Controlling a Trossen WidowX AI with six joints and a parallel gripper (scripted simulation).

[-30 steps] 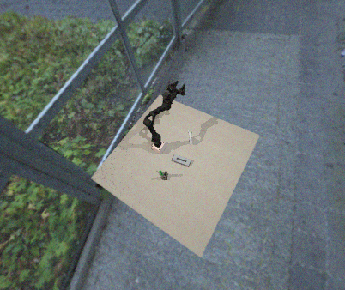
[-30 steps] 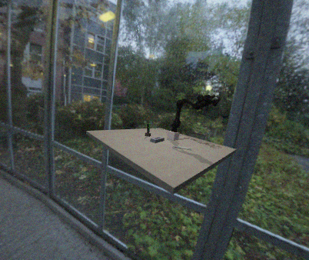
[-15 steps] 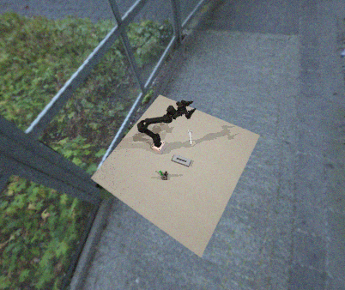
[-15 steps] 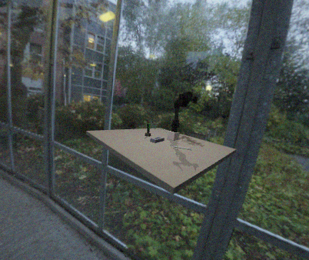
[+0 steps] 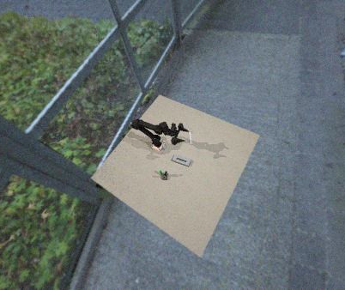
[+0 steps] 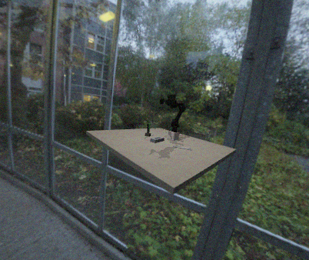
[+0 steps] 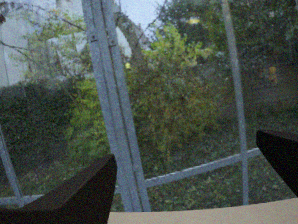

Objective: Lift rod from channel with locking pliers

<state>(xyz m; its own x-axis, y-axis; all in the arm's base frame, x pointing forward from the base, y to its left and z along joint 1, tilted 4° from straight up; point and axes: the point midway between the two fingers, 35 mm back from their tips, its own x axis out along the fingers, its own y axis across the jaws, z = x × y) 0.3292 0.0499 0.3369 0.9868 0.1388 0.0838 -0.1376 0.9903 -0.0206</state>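
Now: gripper tip 12 cm past the dark holster, 28 cm to the left of it and 45 cm above it. The rest, counted from my gripper tip: grey block (5 cm behind, 6 cm to the right, 44 cm below); then white bar (13 cm behind, 26 cm to the left, 46 cm below); then dark rod (5 cm behind, 6 cm to the right, 45 cm below).
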